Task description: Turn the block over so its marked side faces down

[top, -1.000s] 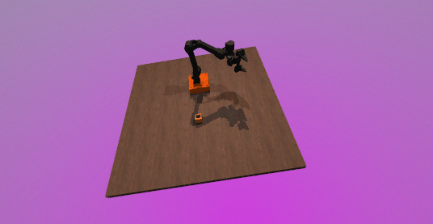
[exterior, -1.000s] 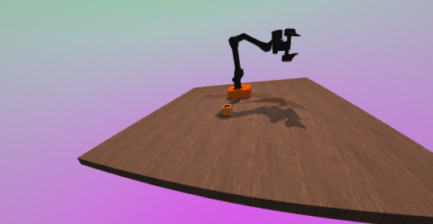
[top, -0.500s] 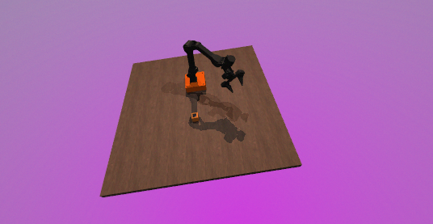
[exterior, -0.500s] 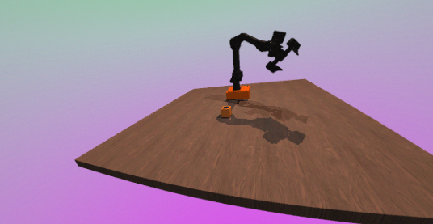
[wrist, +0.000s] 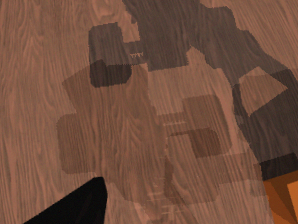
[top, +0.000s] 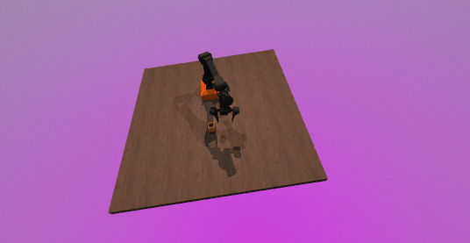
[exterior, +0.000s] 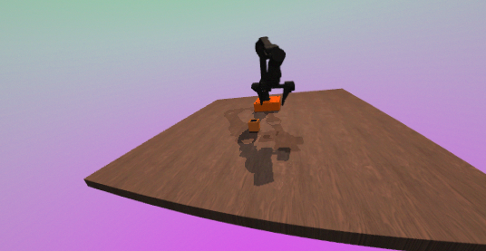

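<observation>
Right now my gripper tip is 5 cm past the orange block, 11 cm to the left of it and 11 cm above it.
</observation>
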